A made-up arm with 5 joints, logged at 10 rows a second.
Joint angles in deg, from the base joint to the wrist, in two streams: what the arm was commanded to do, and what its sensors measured. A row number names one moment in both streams.
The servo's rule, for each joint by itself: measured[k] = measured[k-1] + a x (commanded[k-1-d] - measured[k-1]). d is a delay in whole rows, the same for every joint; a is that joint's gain. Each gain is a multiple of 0.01, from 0.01 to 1. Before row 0 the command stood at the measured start. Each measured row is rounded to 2 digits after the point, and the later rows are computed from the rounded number. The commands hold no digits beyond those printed.
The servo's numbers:
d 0
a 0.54 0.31 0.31 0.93 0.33
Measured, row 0: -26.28 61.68 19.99 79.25 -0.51
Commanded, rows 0 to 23: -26.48 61.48 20.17 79.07 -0.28; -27.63 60.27 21.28 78.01 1.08; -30.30 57.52 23.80 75.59 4.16; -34.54 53.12 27.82 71.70 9.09; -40.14 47.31 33.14 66.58 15.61; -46.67 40.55 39.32 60.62 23.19; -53.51 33.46 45.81 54.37 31.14; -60.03 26.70 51.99 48.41 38.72; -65.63 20.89 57.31 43.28 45.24; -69.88 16.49 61.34 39.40 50.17; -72.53 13.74 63.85 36.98 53.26; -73.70 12.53 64.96 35.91 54.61; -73.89 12.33 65.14 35.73 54.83; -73.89 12.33 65.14 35.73 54.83; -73.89 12.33 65.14 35.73 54.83; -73.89 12.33 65.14 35.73 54.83; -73.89 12.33 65.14 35.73 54.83; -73.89 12.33 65.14 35.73 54.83; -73.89 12.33 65.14 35.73 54.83; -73.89 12.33 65.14 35.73 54.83; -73.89 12.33 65.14 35.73 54.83; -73.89 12.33 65.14 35.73 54.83; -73.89 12.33 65.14 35.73 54.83; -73.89 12.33 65.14 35.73 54.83
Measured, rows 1 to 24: -26.39 61.62 20.05 79.08 -0.43; -27.06 61.20 20.43 78.08 0.07; -28.81 60.06 21.47 75.76 1.42; -31.90 57.91 23.44 71.98 3.95; -36.35 54.62 26.45 66.96 7.80; -41.92 50.26 30.44 61.06 12.88; -48.18 45.05 35.20 54.84 18.91; -54.58 39.36 40.40 48.86 25.45; -60.55 33.63 45.64 43.67 31.98; -65.59 28.32 50.51 39.70 37.98; -69.34 23.80 54.65 37.17 43.02; -71.69 20.31 57.85 36.00 46.84; -72.88 17.84 60.11 35.75 49.48; -73.43 16.13 61.67 35.73 51.25; -73.68 14.95 62.75 35.73 52.43; -73.79 14.14 63.49 35.73 53.22; -73.84 13.58 64.00 35.73 53.75; -73.87 13.19 64.35 35.73 54.11; -73.88 12.92 64.59 35.73 54.35; -73.89 12.74 64.76 35.73 54.51; -73.89 12.61 64.88 35.73 54.62; -73.89 12.52 64.96 35.73 54.69; -73.89 12.46 65.02 35.73 54.74; -73.89 12.42 65.06 35.73 54.77
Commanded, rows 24 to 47: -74.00 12.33 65.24 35.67 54.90; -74.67 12.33 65.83 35.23 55.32; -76.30 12.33 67.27 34.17 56.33; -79.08 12.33 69.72 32.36 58.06; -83.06 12.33 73.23 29.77 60.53; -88.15 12.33 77.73 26.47 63.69; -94.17 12.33 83.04 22.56 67.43; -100.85 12.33 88.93 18.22 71.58; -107.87 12.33 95.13 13.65 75.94; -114.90 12.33 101.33 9.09 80.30; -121.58 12.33 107.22 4.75 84.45; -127.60 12.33 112.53 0.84 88.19; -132.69 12.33 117.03 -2.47 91.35; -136.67 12.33 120.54 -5.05 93.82; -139.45 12.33 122.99 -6.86 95.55; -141.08 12.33 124.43 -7.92 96.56; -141.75 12.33 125.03 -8.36 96.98; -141.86 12.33 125.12 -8.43 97.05; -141.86 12.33 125.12 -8.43 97.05; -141.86 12.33 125.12 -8.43 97.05; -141.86 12.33 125.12 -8.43 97.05; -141.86 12.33 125.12 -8.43 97.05; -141.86 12.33 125.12 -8.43 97.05; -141.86 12.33 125.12 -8.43 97.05
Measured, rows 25 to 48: -73.95 12.39 65.12 35.67 54.81; -74.34 12.37 65.34 35.26 54.98; -75.40 12.36 65.94 34.25 55.43; -77.39 12.35 67.11 32.49 56.30; -80.45 12.34 69.01 29.96 57.70; -84.61 12.34 71.71 26.71 59.68; -89.77 12.34 75.22 22.85 62.24; -95.75 12.34 79.47 18.54 65.32; -102.29 12.34 84.32 13.99 68.82; -109.10 12.34 89.59 9.43 72.61; -115.84 12.34 95.06 5.08 76.52; -122.19 12.34 100.48 1.14 80.37; -127.86 12.34 105.61 -2.22 83.99; -132.62 12.34 110.24 -4.85 87.23; -136.31 12.34 114.19 -6.72 89.98; -138.89 12.34 117.36 -7.84 92.15; -140.43 12.34 119.74 -8.32 93.74; -141.20 12.34 121.41 -8.42 94.83; -141.56 12.34 122.56 -8.43 95.56; -141.72 12.34 123.35 -8.43 96.05; -141.80 12.34 123.90 -8.43 96.38; -141.83 12.34 124.28 -8.43 96.60; -141.85 12.34 124.54 -8.43 96.75; -141.86 12.34 124.72 -8.43 96.85
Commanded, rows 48 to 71: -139.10 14.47 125.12 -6.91 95.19; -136.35 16.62 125.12 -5.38 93.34; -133.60 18.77 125.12 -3.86 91.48; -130.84 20.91 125.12 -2.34 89.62; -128.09 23.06 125.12 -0.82 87.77; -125.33 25.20 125.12 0.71 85.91; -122.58 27.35 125.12 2.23 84.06; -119.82 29.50 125.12 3.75 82.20; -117.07 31.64 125.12 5.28 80.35; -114.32 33.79 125.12 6.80 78.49; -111.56 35.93 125.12 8.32 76.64; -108.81 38.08 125.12 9.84 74.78; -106.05 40.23 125.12 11.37 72.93; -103.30 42.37 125.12 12.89 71.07; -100.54 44.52 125.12 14.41 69.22; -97.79 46.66 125.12 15.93 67.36; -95.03 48.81 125.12 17.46 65.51; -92.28 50.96 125.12 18.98 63.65; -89.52 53.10 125.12 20.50 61.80; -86.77 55.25 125.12 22.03 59.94; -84.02 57.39 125.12 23.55 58.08; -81.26 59.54 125.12 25.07 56.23; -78.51 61.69 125.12 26.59 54.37; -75.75 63.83 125.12 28.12 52.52
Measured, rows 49 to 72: -140.37 13.00 124.84 -7.02 96.30; -138.20 14.12 124.93 -5.49 95.32; -135.72 15.56 124.99 -3.97 94.05; -133.08 17.22 125.03 -2.45 92.59; -130.39 19.03 125.06 -0.93 91.00; -127.66 20.94 125.08 0.60 89.32; -124.92 22.93 125.09 2.12 87.58; -122.17 24.97 125.10 3.64 85.80; -119.42 27.04 125.11 5.17 84.00; -116.67 29.13 125.11 6.69 82.18; -113.91 31.24 125.11 8.21 80.35; -111.16 33.36 125.11 9.73 78.51; -108.40 35.49 125.11 11.26 76.67; -105.65 37.62 125.11 12.78 74.82; -102.89 39.76 125.11 14.30 72.97; -100.14 41.90 125.11 15.82 71.12; -97.38 44.04 125.11 17.35 69.27; -94.63 46.19 125.11 18.87 67.42; -91.87 48.33 125.11 20.39 65.57; -89.12 50.48 125.11 21.92 63.71; -86.37 52.62 125.11 23.44 61.85; -83.61 54.77 125.11 24.96 60.00; -80.86 56.92 125.11 26.48 58.14; -78.10 59.06 125.11 28.01 56.29
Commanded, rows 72 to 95: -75.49 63.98 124.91 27.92 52.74; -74.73 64.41 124.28 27.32 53.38; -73.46 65.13 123.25 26.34 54.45; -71.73 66.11 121.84 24.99 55.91; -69.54 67.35 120.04 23.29 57.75; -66.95 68.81 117.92 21.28 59.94; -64.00 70.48 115.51 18.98 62.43; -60.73 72.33 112.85 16.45 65.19; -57.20 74.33 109.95 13.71 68.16; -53.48 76.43 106.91 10.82 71.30; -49.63 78.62 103.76 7.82 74.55; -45.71 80.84 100.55 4.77 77.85; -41.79 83.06 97.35 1.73 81.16; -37.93 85.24 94.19 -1.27 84.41; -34.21 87.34 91.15 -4.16 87.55; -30.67 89.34 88.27 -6.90 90.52; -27.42 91.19 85.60 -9.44 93.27; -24.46 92.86 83.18 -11.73 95.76; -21.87 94.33 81.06 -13.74 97.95; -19.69 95.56 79.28 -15.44 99.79; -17.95 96.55 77.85 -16.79 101.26; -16.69 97.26 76.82 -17.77 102.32; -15.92 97.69 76.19 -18.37 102.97; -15.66 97.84 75.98 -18.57 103.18
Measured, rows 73 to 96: -76.69 60.59 125.05 27.93 55.12; -75.63 61.77 124.81 27.36 54.55; -74.46 62.81 124.33 26.41 54.52; -72.99 63.83 123.56 25.09 54.98; -71.13 64.92 122.47 23.42 55.89; -68.87 66.13 121.06 21.43 57.23; -66.24 67.48 119.34 19.15 58.95; -63.26 68.98 117.33 16.64 61.01; -59.99 70.64 115.04 13.92 63.37; -56.47 72.43 112.52 11.04 65.99; -52.78 74.35 109.80 8.05 68.81; -48.96 76.36 106.93 5.00 71.79; -45.09 78.44 103.96 1.96 74.88; -41.22 80.55 100.93 -1.04 78.02; -37.43 82.65 97.90 -3.94 81.16; -33.78 84.72 94.91 -6.69 84.25; -30.35 86.73 92.02 -9.25 87.23; -27.17 88.63 89.28 -11.56 90.04; -24.31 90.40 86.73 -13.59 92.65; -21.82 92.00 84.42 -15.31 95.01; -19.73 93.41 82.38 -16.69 97.07; -18.09 94.60 80.66 -17.69 98.80; -16.92 95.56 79.27 -18.32 100.18; -16.24 96.27 78.25 -18.55 101.17
